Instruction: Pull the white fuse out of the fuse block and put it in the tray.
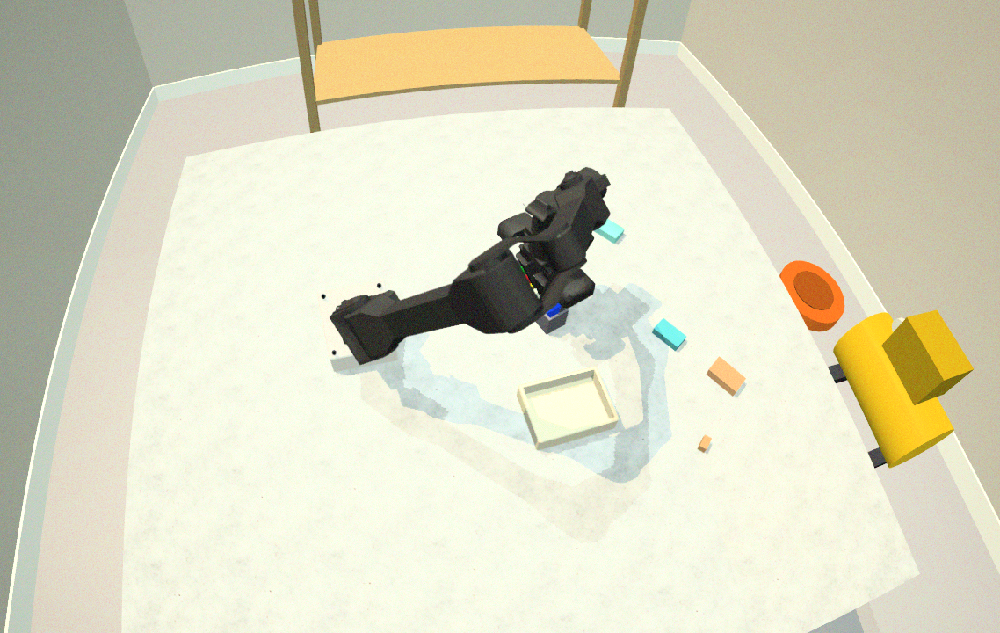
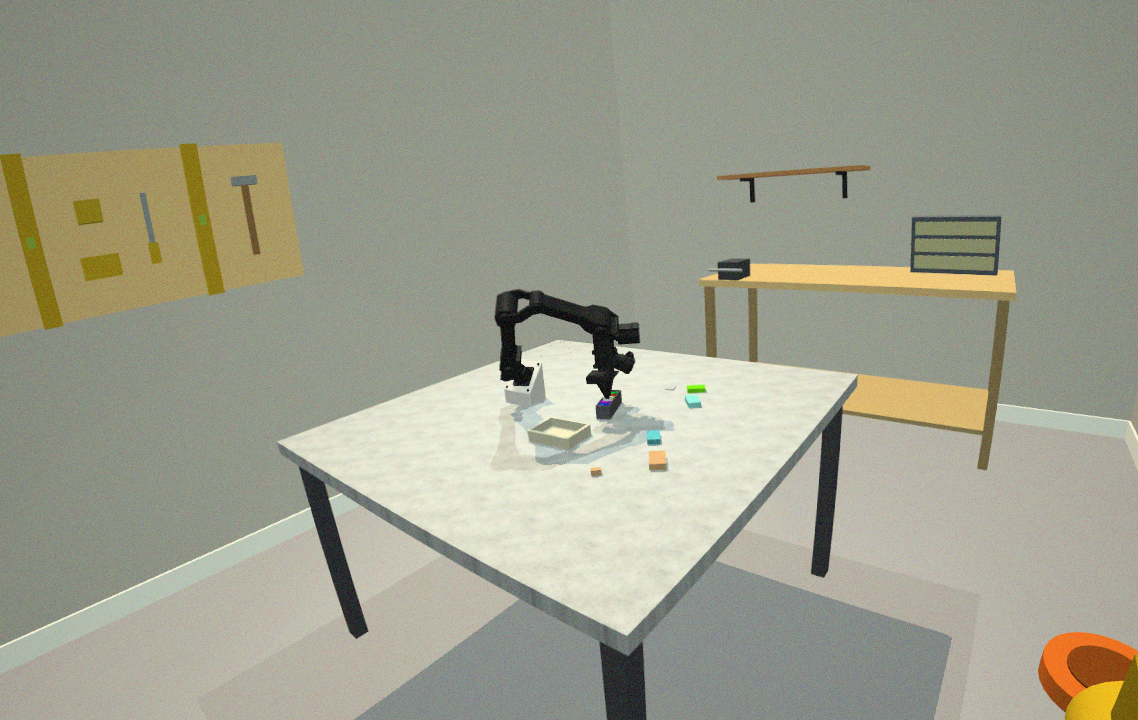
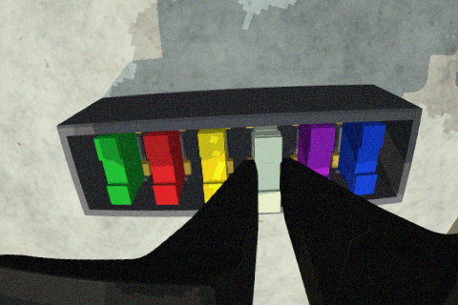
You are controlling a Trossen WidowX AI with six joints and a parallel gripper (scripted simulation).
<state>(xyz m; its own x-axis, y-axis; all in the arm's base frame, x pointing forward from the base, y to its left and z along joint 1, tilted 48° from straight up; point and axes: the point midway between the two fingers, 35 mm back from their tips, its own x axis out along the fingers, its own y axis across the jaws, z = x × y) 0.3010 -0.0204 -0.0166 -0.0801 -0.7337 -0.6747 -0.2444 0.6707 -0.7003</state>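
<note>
My gripper tip is 210 mm to the left of the cream tray, 40 mm above it and 30 mm past it. Round my gripper tip: small orange cube 350 mm to the right, 160 mm ahead, 40 mm below; then green block 240 mm to the left, 180 mm ahead, 40 mm below; then white fuse 10 mm below.
</note>
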